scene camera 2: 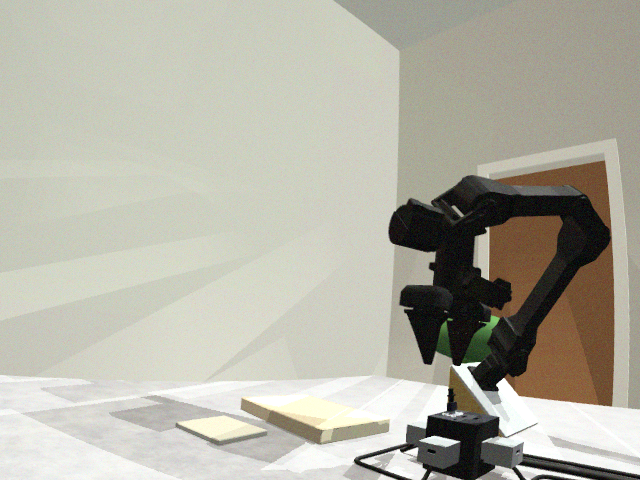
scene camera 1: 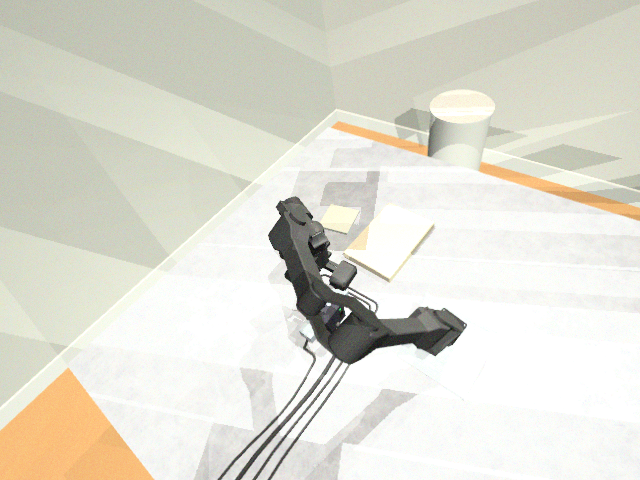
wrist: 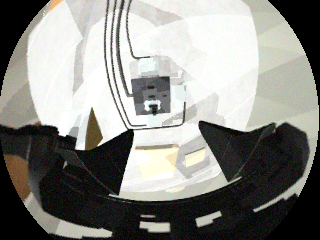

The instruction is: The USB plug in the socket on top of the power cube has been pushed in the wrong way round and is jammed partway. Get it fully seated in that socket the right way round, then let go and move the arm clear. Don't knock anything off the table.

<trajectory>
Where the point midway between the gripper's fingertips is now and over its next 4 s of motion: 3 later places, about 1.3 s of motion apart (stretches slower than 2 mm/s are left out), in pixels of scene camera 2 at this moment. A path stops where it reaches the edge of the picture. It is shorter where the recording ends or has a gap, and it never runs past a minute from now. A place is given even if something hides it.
My gripper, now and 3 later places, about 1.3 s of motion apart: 443, 365; 449, 386; 450, 387; 452, 373
</trajectory>
